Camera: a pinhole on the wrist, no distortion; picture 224 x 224 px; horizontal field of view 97.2 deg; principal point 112.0 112.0 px. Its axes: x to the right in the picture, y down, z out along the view. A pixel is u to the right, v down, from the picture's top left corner.
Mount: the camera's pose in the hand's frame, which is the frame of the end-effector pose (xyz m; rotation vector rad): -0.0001 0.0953 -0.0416 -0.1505 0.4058 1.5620
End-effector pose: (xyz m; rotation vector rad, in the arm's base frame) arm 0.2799 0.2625 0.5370 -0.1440 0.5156 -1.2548
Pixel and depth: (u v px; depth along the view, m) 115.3 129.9 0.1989
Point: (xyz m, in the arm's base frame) 0.4926 0.2963 0.6016
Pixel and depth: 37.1 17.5 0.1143
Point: 0.3867 0.1453 0.5465
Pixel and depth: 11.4 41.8 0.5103
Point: 0.4321 -0.3311 0.9704
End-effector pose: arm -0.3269 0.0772 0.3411 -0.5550 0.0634 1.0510
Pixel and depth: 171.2 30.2 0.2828
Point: -0.5077 0.4804 0.2247
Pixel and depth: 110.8 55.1 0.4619
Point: -0.4342 0.5978 0.4359
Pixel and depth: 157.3 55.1 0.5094
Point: -0.6137 0.6875 0.2944
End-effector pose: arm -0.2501 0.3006 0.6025 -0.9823 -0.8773 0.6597
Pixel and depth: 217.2 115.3 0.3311
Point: -0.4094 0.6090 0.1622
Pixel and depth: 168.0 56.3 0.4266
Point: -0.3434 0.8295 0.3404
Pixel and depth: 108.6 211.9 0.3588
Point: -0.7236 0.2964 0.4101
